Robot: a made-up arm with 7 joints. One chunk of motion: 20 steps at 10 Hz.
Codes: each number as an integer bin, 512 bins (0 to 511) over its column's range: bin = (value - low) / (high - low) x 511, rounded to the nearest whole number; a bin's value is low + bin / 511 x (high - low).
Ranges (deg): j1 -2.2..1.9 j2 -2.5..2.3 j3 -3.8..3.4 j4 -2.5..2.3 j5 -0.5..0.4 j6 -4..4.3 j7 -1.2..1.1
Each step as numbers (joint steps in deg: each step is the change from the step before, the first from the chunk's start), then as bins.
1 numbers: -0.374 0.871 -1.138 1.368 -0.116 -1.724 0.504
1 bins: 228 359 189 412 218 140 379
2 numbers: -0.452 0.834 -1.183 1.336 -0.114 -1.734 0.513
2 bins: 218 355 186 408 219 140 381
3 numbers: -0.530 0.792 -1.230 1.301 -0.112 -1.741 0.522
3 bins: 208 350 182 405 220 139 383
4 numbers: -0.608 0.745 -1.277 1.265 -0.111 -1.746 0.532
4 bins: 198 345 179 401 221 139 385
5 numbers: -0.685 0.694 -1.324 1.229 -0.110 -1.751 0.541
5 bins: 189 340 176 397 221 138 387
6 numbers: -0.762 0.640 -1.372 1.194 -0.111 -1.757 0.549
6 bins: 179 334 172 393 221 138 389
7 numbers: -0.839 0.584 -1.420 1.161 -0.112 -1.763 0.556
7 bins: 170 328 169 390 220 138 390
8 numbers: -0.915 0.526 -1.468 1.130 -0.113 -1.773 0.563
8 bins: 160 322 166 386 220 137 392
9 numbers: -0.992 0.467 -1.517 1.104 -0.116 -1.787 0.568
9 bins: 151 316 162 384 218 136 393
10 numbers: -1.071 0.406 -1.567 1.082 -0.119 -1.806 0.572
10 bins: 141 309 158 381 216 135 394
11 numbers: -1.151 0.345 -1.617 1.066 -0.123 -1.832 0.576
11 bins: 131 303 155 380 214 133 395
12 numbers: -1.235 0.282 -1.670 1.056 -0.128 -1.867 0.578
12 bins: 120 296 151 379 211 131 395
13 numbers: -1.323 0.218 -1.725 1.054 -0.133 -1.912 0.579
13 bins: 109 289 147 378 208 129 395
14 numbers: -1.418 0.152 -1.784 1.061 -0.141 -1.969 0.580
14 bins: 97 282 143 379 204 125 395
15 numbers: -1.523 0.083 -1.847 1.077 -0.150 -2.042 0.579
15 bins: 84 275 139 381 199 121 395
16 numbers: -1.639 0.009 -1.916 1.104 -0.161 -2.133 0.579
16 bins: 70 267 134 384 192 115 395
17 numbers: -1.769 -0.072 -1.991 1.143 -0.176 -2.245 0.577
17 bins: 54 258 128 388 184 108 395
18 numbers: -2.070 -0.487 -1.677 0.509 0.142 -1.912 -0.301
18 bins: 16 214 151 320 365 129 200
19 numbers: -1.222 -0.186 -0.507 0.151 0.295 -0.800 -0.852
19 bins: 122 246 234 282 451 197 77
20 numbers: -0.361 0.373 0.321 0.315 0.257 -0.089 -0.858
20 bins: 229 306 292 300 430 241 76
